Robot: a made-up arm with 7 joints. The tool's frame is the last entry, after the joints.
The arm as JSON. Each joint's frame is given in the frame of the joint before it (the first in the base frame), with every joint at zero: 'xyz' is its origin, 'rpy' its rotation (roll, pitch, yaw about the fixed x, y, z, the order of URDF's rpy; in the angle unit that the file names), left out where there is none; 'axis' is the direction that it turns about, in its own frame. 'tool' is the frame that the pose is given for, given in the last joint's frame.
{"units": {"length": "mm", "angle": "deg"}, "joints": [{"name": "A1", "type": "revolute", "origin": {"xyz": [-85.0, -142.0, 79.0], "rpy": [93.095, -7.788, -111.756]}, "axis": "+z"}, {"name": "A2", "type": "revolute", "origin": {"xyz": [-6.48, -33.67, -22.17], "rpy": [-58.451, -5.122, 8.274]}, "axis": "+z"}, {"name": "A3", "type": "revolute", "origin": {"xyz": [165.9, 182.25, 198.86], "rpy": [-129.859, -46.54, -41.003]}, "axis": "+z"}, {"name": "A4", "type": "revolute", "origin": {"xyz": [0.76, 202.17, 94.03], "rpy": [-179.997, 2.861, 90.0]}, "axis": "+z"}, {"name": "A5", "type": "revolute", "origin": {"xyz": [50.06, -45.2, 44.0], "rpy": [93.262, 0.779, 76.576]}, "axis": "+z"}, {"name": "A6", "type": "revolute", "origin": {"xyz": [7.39, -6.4, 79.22], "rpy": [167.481, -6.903, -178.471]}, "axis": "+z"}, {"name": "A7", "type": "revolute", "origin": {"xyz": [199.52, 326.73, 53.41], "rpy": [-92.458, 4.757, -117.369]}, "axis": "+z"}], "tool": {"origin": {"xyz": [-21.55, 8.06, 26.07], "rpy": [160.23, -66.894, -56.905]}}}
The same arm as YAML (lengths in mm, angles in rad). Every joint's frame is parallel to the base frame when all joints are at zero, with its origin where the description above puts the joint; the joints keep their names.
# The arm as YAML. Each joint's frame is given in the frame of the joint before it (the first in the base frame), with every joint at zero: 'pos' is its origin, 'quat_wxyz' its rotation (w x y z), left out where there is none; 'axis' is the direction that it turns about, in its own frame. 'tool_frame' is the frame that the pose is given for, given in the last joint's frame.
length_unit: mm
angle_unit: rad
joints:
  - joint: A1
    pos: [-85.0, -142.0, 79.0]
    axis: [-0.93013, 0.363312, -0.053502]
  - joint: A2
    pos: [23.0, -7.0, -33.0]
    axis: [-0.422708, 0.466608, 0.776914]
  - joint: A3
    pos: [-14.0, -91.0, 303.0]
    axis: [0.022399, -0.998754, 0.044598]
  - joint: A4
    pos: [-89.0, -104.0, -176.0]
    axis: [0.0, 1.0, 0.0]
  - joint: A5
    pos: [18.0, 44.0, -65.0]
    axis: [-0.22689, -0.056897, -0.972257]
  - joint: A6
    pos: [-25.0, -11.0, -75.0]
    axis: [0.334111, 0.270009, 0.903031]
  - joint: A7
    pos: [181.0, 325.0, -105.0]
    axis: [0.854846, -0.468225, -0.223612]
tool_frame:
  pos: [28.0, 5.0, -20.0]
  quat_wxyz: [0.949729, -0.070263, -0.064678, -0.298153]

